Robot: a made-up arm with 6 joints.
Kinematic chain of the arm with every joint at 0, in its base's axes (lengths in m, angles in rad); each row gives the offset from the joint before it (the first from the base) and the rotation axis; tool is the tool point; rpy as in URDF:
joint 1: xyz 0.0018 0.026 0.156 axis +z
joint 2: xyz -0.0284 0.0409 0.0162 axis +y
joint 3: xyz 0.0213 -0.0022 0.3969 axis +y
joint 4: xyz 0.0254 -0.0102 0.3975 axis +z
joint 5: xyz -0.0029 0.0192 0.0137 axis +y
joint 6: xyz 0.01 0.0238 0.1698 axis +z
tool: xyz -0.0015 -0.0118 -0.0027 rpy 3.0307 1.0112 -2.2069
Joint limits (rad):
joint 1: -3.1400..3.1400
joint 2: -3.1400..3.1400
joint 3: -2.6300..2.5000
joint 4: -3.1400..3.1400
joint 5: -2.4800..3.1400
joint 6: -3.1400..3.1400
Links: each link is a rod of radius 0.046 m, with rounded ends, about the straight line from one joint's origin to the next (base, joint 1, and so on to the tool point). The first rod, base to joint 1, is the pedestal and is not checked.
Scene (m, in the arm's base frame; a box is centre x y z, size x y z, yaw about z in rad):
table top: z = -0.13
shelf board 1: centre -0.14 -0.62 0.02 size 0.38 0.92 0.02 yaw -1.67
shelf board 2: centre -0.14 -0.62 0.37 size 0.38 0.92 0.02 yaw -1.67
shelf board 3: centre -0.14 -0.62 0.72 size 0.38 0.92 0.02 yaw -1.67
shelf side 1: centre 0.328 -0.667 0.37 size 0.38 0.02 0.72 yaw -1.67
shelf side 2: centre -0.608 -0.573 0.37 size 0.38 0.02 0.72 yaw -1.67
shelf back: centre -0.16 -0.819 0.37 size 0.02 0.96 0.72 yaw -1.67
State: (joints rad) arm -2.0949 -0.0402 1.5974 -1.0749 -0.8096 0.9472
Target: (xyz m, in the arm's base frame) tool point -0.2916 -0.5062 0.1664
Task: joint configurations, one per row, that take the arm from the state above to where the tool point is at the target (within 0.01 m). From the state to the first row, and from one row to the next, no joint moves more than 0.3 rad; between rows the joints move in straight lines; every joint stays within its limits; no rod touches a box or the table.
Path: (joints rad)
1: -2.2249 -0.3166 1.8149 -1.1039 -0.8032 0.9456
2: -2.3549 -0.5931 2.0324 -1.1329 -0.7967 0.9439
3: -2.5004 -0.3130 2.1954 -1.1620 -0.7000 0.9508
4: -2.6459 -0.0330 2.3583 -1.1912 -0.6033 0.9576
5: -2.4661 0.2141 2.0652 -1.1487 -0.6420 0.9566
6: -2.2864 0.4613 1.7721 -1.1063 -0.6806 0.9556

